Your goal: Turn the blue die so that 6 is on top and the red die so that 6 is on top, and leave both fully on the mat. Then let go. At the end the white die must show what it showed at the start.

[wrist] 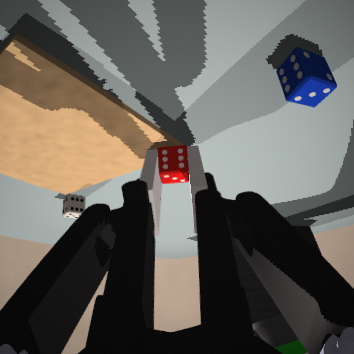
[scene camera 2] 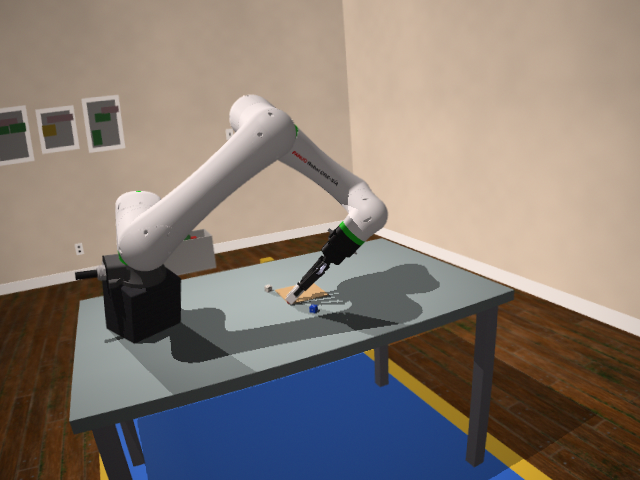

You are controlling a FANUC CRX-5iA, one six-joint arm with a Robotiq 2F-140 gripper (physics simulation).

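Note:
The gripper (scene camera 2: pixel 291 298) (wrist: pixel 174 167) is shut on the red die (wrist: pixel 173 164), low at the near corner of the orange mat (scene camera 2: pixel 319 290) (wrist: pixel 60 142). In the wrist view the red die shows 6 on a dark side and 3 on its bright upward face; the fingertips hide it in the scene view. Whether it touches the table is unclear. The blue die (scene camera 2: pixel 313 308) (wrist: pixel 306 77) sits on the table off the mat, with 3 on its bright upward face and 6 and 2 on dark sides. The white die (scene camera 2: pixel 267 288) (wrist: pixel 74 206) stands beyond the mat, 6 on one side; its top is hard to read.
The grey table (scene camera 2: pixel 232 304) carries the robot's black base (scene camera 2: pixel 142 304) at the left. Arm shadows cross the table and part of the mat. A pale bin (scene camera 2: pixel 199 255) stands behind the table.

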